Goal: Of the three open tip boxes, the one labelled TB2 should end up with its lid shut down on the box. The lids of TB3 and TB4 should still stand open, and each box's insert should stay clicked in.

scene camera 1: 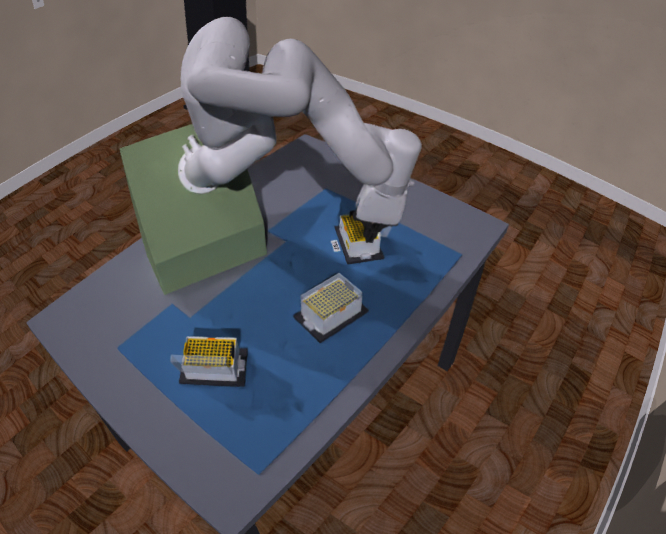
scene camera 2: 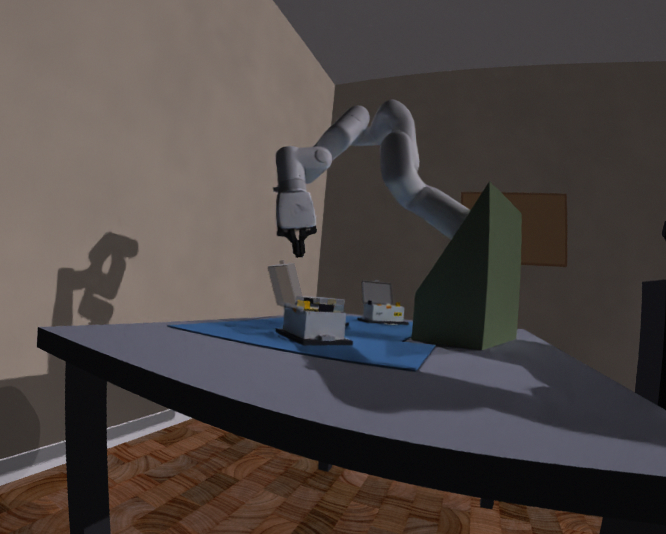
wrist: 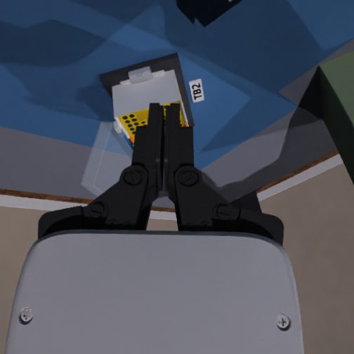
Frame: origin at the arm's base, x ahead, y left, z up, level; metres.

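Seen in the pictures: gripper, between the fingertips: [scene camera 1: 368, 238] [scene camera 2: 299, 256]; arm's base, origin of its link: [scene camera 2: 477, 236].
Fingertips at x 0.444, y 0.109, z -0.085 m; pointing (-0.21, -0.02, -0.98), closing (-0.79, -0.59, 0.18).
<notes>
Offsets run from my fingertips to a thing's top centre. "*": to the spot under its first point. Level surfaces: height alone.
The TB2 tip box {dx -0.125, dy +0.141, dz -0.116 m} [scene camera 1: 355, 250] [scene camera 2: 314, 325] [wrist: 145, 95] is white with a yellow insert; its TB2 label {* dx -0.162, dy +0.100, dz -0.180 m} [scene camera 1: 335, 245] [wrist: 196, 90] lies beside it. Its clear lid {* dx -0.083, dy +0.223, dz -0.076 m} [scene camera 2: 284, 284] [wrist: 99, 155] stands open, leaning outward. My gripper [scene camera 2: 299, 254] [wrist: 165, 120] is shut and empty. Its fingertips are above and a little inward of the lid's top edge in scene camera 2, apart from it. In the wrist view the fingers hide part of the insert. Two other boxes, one in the middle [scene camera 1: 333, 318] and one at the near left [scene camera 1: 208, 373], have yellow inserts; their labels are unreadable.
The boxes stand on dark bases on a blue mat {dz -0.182 m} [scene camera 1: 277, 356] [scene camera 2: 383, 356] over a grey table {dz -0.185 m} [scene camera 1: 94, 356] [scene camera 2: 500, 400]. The green block [scene camera 1: 194, 211] [scene camera 2: 472, 300] under the arm's base stands beside the mat. Clear lid panels stand up at the other boxes.
</notes>
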